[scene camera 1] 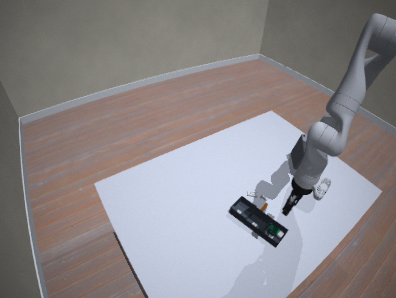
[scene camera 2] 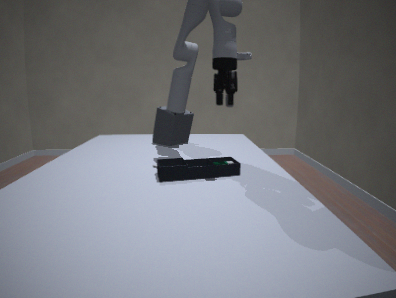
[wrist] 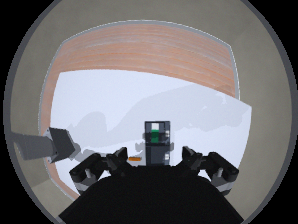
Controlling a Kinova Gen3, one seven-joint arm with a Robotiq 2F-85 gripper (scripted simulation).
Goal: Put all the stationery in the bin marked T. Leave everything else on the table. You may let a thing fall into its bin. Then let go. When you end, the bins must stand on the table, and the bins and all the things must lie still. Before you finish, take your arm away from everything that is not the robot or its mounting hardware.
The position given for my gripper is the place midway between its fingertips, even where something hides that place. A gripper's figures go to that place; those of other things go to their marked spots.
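Black bin (scene camera 2: 175, 169), 73 cm from the lens. My gripper (scene camera 2: 224, 106), 78 cm from the lens.
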